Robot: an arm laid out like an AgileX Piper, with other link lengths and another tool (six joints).
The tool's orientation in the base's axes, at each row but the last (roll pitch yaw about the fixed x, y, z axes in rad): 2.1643 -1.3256 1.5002; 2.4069 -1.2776 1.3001; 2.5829 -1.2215 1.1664; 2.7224 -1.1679 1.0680; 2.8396 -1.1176 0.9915
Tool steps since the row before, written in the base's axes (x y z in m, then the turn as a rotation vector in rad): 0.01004 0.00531 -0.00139 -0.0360 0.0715 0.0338; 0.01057 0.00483 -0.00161 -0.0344 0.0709 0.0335; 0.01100 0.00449 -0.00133 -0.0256 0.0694 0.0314; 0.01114 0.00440 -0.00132 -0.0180 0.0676 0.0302; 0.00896 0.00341 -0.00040 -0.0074 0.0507 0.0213
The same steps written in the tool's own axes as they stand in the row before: 0.00011 0.00028 0.01144 0.0495 -0.0714 -0.0012; 0.00062 0.00149 0.01162 0.0492 -0.0701 -0.0001; 0.00164 0.00262 0.01155 0.0479 -0.0642 0.0067; 0.00240 0.00332 0.01133 0.0476 -0.0583 0.0120; 0.00304 0.00325 0.00850 0.0360 -0.0399 0.0139
